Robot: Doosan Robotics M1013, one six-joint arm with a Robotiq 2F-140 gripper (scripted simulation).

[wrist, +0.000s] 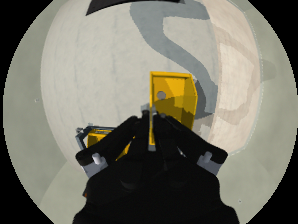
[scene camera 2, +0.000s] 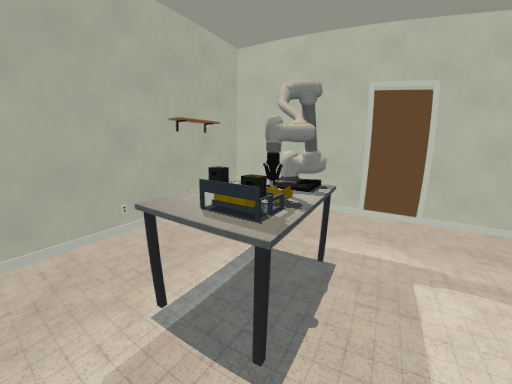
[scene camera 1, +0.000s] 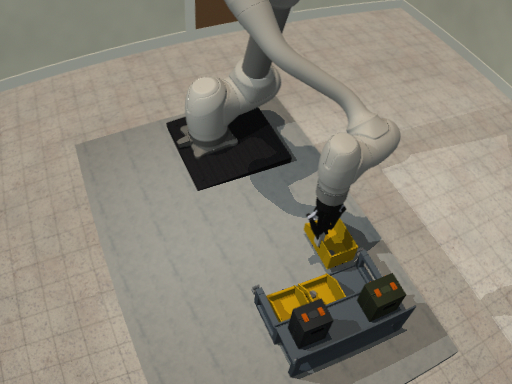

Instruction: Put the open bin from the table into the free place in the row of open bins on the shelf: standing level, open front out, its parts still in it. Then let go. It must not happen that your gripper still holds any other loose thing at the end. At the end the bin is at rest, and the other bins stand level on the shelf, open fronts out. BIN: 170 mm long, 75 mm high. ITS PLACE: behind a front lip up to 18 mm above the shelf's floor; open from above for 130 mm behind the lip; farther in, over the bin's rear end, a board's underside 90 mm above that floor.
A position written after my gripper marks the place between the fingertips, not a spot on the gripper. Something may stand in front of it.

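Note:
My gripper [wrist: 150, 109] is visible, together with a yellow open bin [scene camera 1: 338, 239] and another yellow open bin [scene camera 1: 292, 297].

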